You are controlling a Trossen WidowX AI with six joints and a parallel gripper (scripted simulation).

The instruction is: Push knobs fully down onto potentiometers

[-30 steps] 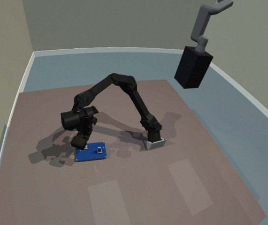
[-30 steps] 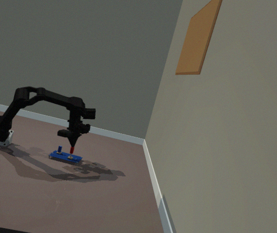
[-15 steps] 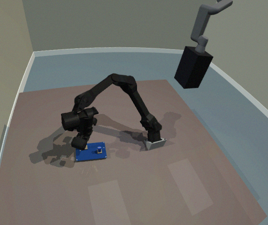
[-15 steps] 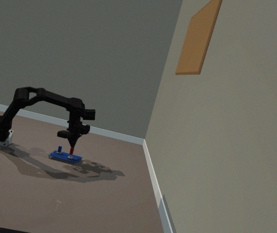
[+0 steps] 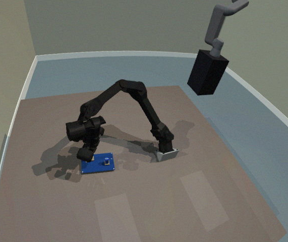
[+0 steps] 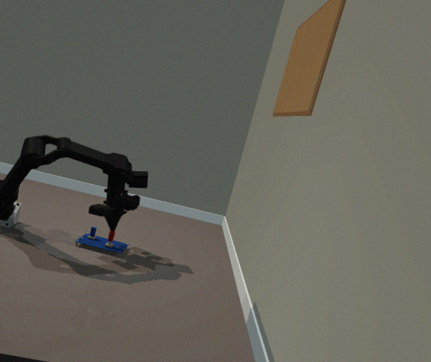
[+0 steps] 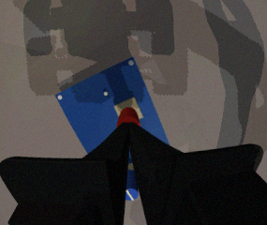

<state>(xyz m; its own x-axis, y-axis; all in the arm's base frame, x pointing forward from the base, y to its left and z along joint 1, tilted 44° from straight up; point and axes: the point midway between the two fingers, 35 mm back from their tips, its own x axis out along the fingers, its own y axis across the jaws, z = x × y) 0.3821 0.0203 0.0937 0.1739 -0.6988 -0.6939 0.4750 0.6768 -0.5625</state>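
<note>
Right now the red knob is 2 cm below my gripper tip. From my gripper tip the other things lie so: blue knob (7 cm behind, 4 cm to the left, 3 cm below).
</note>
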